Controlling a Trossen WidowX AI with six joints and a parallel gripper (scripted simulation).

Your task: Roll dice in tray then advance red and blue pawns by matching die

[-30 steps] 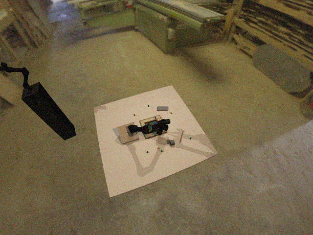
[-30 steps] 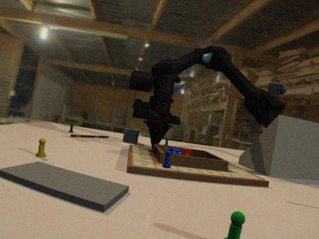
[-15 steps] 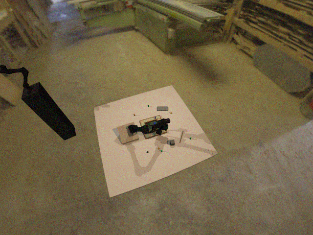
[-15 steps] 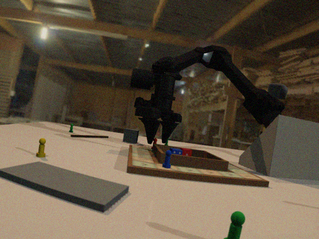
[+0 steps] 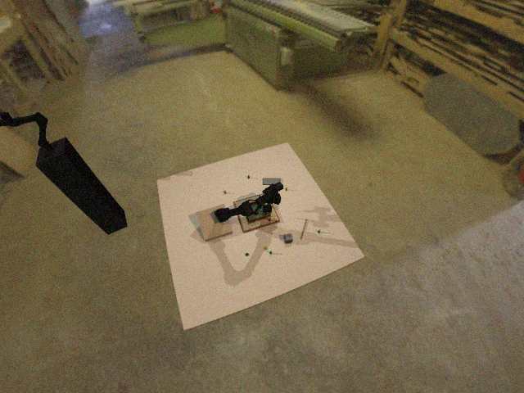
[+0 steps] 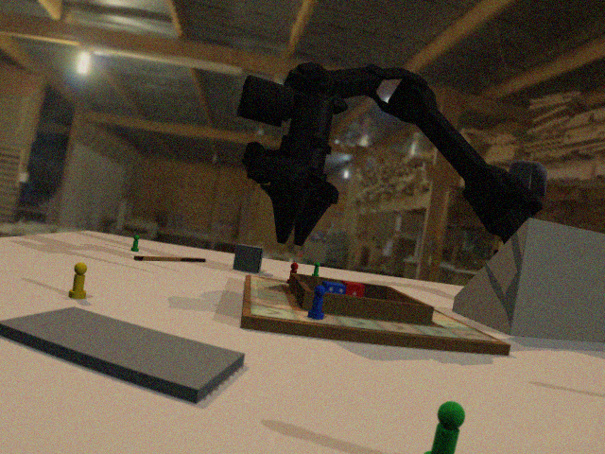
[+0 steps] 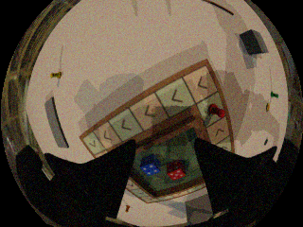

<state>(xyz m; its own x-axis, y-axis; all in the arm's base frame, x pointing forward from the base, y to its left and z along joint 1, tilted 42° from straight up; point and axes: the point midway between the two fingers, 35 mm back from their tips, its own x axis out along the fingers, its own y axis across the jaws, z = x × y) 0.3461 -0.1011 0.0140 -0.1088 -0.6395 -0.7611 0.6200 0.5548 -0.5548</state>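
Right now my gripper tip is 15 cm to the right of the blue pawn and 5 cm above it. From my gripper tip the other things lie so: grey block (28 cm to the right, 5 cm below); then red pawn (3 cm behind, 7 cm to the right, 5 cm below); then yellow pawn (24 cm ahead, 12 cm to the left, 6 cm below).
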